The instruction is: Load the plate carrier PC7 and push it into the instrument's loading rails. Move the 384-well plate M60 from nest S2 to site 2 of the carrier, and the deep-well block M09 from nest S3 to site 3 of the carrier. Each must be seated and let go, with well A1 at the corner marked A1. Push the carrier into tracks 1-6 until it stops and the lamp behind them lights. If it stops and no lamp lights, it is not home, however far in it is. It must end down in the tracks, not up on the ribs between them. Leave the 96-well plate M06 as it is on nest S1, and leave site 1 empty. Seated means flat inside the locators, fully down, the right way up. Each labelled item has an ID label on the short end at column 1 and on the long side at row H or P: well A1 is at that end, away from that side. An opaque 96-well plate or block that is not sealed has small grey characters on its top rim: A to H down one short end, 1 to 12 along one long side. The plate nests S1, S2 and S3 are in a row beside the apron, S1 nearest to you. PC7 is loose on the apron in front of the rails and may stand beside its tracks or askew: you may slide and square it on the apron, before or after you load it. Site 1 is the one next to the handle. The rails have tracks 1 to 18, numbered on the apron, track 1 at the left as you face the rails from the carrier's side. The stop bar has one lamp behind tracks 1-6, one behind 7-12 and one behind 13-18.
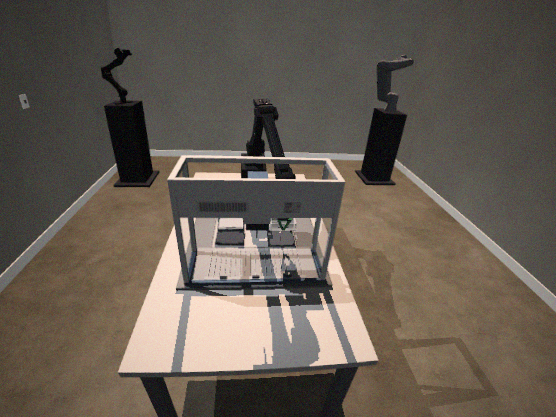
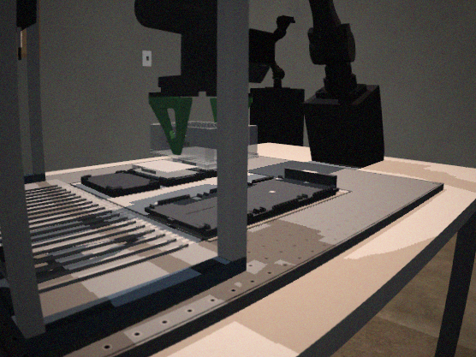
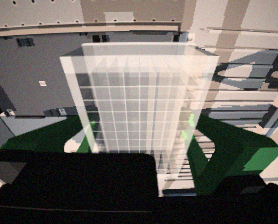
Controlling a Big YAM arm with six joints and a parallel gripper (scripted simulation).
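The carrier PC7 is 10 cm behind my hand and 9 cm below it. From my hand the other things lie so: deep-well block M09 (right at my hand); nest S3 (1 cm behind, 26 cm to the right, 10 cm below); grey frame post (9 cm ahead, 15 cm to the left, 15 cm above).
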